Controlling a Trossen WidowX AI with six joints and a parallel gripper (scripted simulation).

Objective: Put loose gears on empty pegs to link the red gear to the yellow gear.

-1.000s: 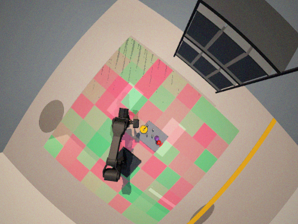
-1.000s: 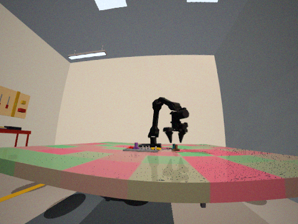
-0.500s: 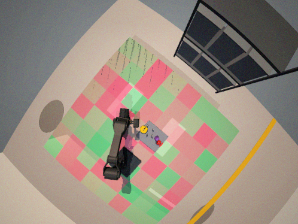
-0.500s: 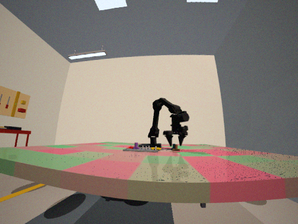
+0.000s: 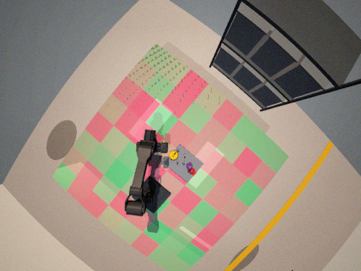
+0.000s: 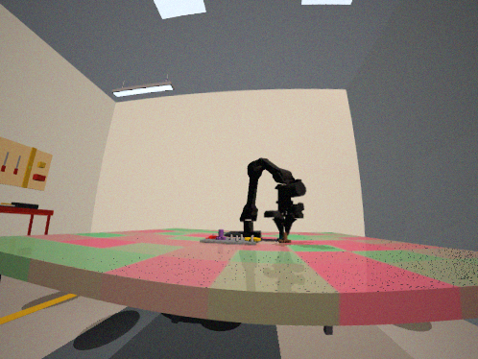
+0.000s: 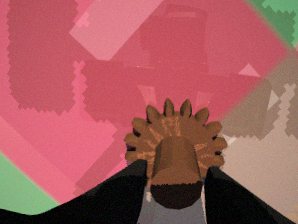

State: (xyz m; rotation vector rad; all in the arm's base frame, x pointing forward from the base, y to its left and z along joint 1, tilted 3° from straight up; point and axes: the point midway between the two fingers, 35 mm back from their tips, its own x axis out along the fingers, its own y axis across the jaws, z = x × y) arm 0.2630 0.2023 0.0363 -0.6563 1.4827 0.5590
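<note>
Right now my gripper tip is 26 cm to the left of the purple gear and 7 cm short of it. From my gripper tip the other things lie so: yellow gear: 13 cm to the right, 5 cm ahead, 1 cm below; brown gear: 1 cm below; teal gear: 7 cm behind, 1 cm to the right, 1 cm below.
</note>
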